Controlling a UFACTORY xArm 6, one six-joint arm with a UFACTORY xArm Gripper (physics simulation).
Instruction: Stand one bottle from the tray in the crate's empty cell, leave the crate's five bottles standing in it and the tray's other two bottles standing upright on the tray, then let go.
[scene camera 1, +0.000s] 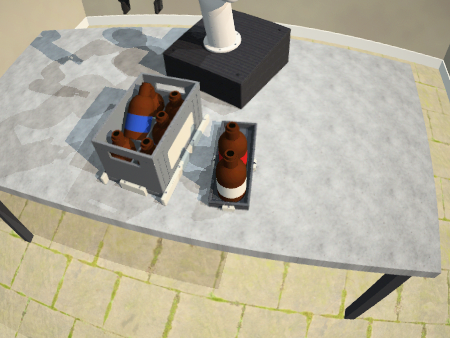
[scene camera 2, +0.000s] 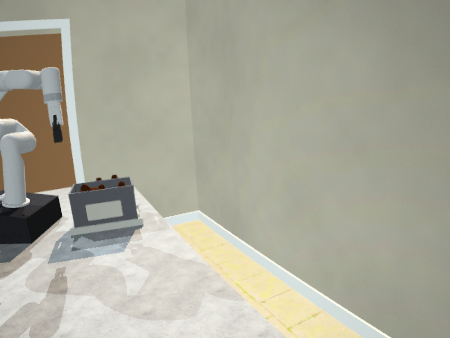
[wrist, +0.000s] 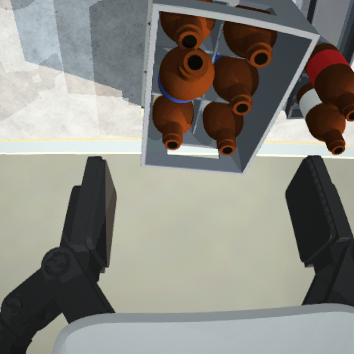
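Pixels of known places: gripper, fingertip midpoint: (scene camera 1: 142, 12) (scene camera 2: 58, 141) (wrist: 204, 174); arm's base, link origin: (scene camera 1: 222, 41) (scene camera 2: 16, 203).
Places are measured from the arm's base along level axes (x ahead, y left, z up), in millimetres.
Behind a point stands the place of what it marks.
The blue-banded bottle (scene camera 1: 141, 107) @[y -161, x 372, z 33 mm] (wrist: 182, 77) @[y -178, x 327, z 50 mm] is in the middle cell of one row of the grey crate (scene camera 1: 132, 175) @[y -162, x 524, z -62 mm] (scene camera 2: 77, 212) @[y -208, x 260, z -37 mm] (wrist: 275, 95) @[y -51, x 378, z 26 mm]. It is tilted, sits higher than its neighbours, and its neck leans over the end bottle (wrist: 172, 25) @[y -187, x 285, z -5 mm] on the robot-base side. The crate's other bottles stand low in their cells. A red-banded bottle (scene camera 1: 232, 142) @[y 86, x 434, z -9 mm] (wrist: 332, 75) @[y 62, x 385, z -33 mm] and a white-banded bottle (scene camera 1: 231, 172) @[y 95, x 521, z -11 mm] (wrist: 324, 117) @[y 72, x 470, z -24 mm] stand upright on the tray (scene camera 1: 252, 172) @[y 139, x 450, z -105 mm]. My gripper (scene camera 1: 141, 6) @[y -165, x 232, z 257 mm] (scene camera 2: 58, 140) @[y -165, x 232, z 257 mm] (wrist: 204, 174) @[y -165, x 232, z 257 mm] is open and empty, raised high beyond the crate's far end.
The black robot base (scene camera 1: 200, 65) @[y -53, x 119, z -21 mm] (scene camera 2: 37, 220) @[y -127, x 88, z -61 mm] stands on the grey table (scene camera 1: 340, 150) @[y 394, x 324, z -130 mm] (scene camera 2: 165, 295) @[y -812, x 398, z -130 mm] behind the crate and tray. Pale brackets (scene camera 1: 133, 188) @[y -168, x 535, z -108 mm] (scene camera 2: 107, 228) @[y -243, x 368, z -122 mm] edge the crate's foot. The tray lies beside the crate, with small pale stops (scene camera 1: 228, 209) @[y 90, x 558, z -121 mm] at its edges.
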